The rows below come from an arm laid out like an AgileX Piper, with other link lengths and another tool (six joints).
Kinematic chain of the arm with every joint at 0, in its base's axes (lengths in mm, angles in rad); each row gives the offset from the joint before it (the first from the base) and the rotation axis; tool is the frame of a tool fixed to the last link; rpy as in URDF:
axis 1: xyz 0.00 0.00 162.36 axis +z
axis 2: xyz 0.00 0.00 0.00 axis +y
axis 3: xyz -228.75 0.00 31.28 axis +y
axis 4: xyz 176.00 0.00 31.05 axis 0.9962 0 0.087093
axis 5: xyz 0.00 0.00 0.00 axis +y
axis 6: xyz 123.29 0.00 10.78 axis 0.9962 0 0.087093
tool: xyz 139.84 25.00 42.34 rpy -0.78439 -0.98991 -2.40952
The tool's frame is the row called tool.
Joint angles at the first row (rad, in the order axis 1, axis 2, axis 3, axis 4, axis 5, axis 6):
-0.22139 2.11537 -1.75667 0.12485 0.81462 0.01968
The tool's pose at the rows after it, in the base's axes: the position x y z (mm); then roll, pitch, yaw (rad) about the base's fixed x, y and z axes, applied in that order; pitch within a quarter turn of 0, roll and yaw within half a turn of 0:
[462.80, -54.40, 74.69, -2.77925, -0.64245, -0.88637]
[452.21, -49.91, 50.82, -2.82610, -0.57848, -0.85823]
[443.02, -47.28, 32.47, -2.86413, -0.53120, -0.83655]
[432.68, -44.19, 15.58, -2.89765, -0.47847, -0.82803]
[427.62, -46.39, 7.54, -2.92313, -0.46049, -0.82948]
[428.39, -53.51, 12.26, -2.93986, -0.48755, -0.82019]
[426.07, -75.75, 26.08, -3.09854, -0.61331, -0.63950]
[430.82, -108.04, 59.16, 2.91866, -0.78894, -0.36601]
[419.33, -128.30, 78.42, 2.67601, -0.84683, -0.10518]
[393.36, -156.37, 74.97, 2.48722, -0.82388, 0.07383]
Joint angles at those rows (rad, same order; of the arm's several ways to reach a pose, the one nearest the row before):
-0.22138 2.14235 -1.75903 0.13581 0.85285 0.02337
-0.22139 2.18702 -1.75908 0.14291 0.88261 0.02384
-0.22139 2.22267 -1.75908 0.14290 0.90428 0.02517
-0.22139 2.25585 -1.75906 0.14505 0.93014 0.03591
-0.22138 2.27242 -1.76206 0.13005 0.94208 0.05712
-0.22140 2.25983 -1.76480 0.09705 0.94248 0.06914
-0.18046 2.21215 -1.75267 -0.10294 0.93791 0.08946
-0.12310 2.11732 -1.66577 -0.40799 0.86754 0.17872
-0.10180 2.01285 -1.49246 -0.64709 0.78138 0.26220
-0.13418 1.94161 -1.28284 -0.89247 0.68875 0.39465

